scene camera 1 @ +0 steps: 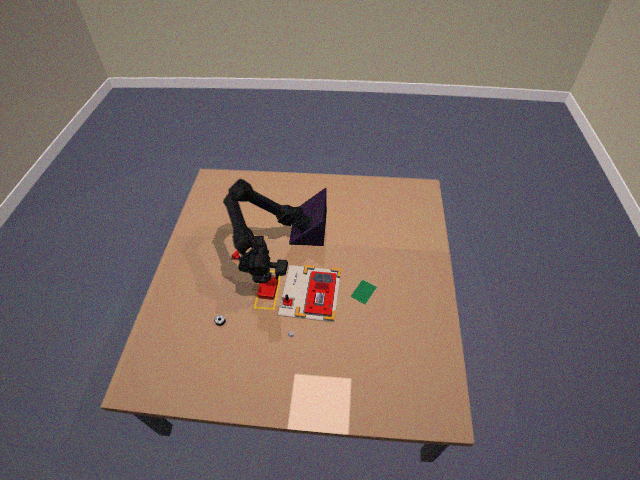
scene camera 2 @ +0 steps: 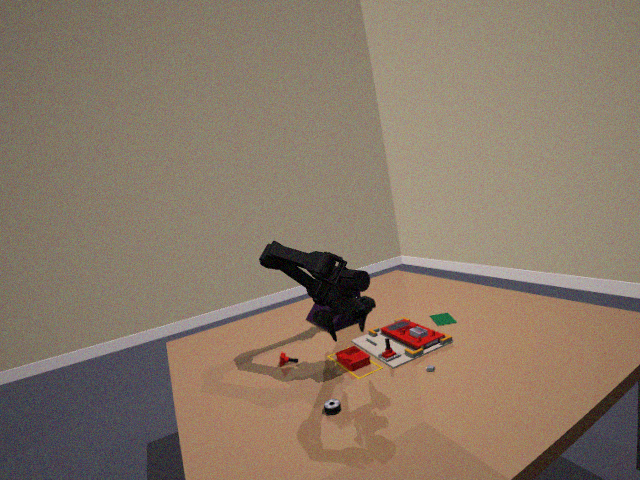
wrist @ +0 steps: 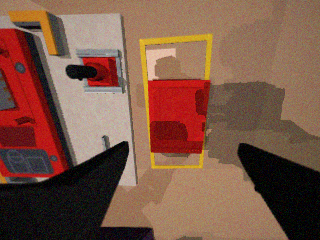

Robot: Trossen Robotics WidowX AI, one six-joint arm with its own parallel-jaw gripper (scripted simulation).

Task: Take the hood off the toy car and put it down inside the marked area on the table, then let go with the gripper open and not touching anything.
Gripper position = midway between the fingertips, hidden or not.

My gripper (scene camera 2: 349, 336) is open and holds nothing. Further things: a red hood (wrist: 177, 107).
My gripper is seen too in the wrist view (wrist: 182, 147).
